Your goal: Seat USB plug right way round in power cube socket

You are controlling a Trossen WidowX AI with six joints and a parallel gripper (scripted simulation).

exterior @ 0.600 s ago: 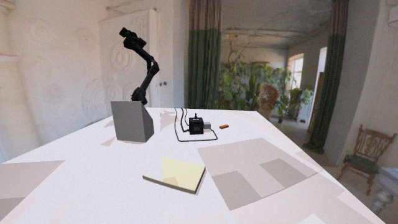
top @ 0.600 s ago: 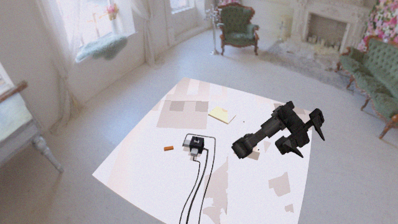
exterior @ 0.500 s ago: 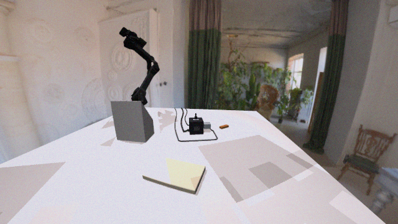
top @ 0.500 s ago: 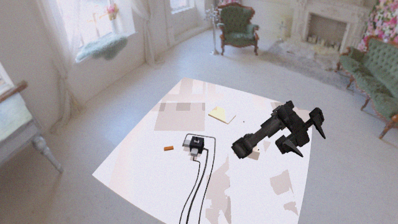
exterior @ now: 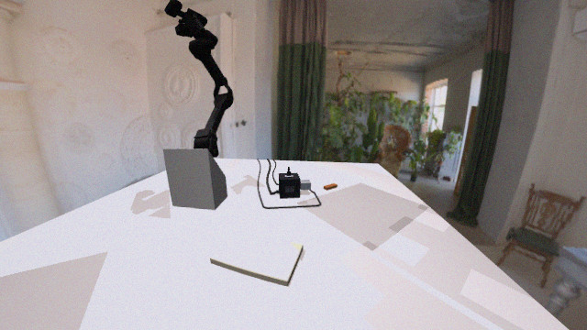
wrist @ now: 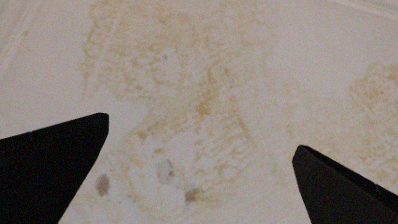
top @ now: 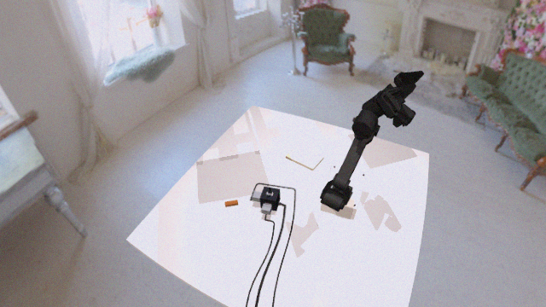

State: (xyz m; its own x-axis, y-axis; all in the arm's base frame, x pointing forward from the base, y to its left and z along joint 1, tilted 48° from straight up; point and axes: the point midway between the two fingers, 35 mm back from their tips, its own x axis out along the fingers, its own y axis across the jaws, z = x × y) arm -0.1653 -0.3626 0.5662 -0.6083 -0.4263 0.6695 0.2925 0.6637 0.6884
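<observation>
Right now the grey USB plug is 49 cm ahead of my gripper tip, 11 cm to the right of it and 71 cm below it.
</observation>
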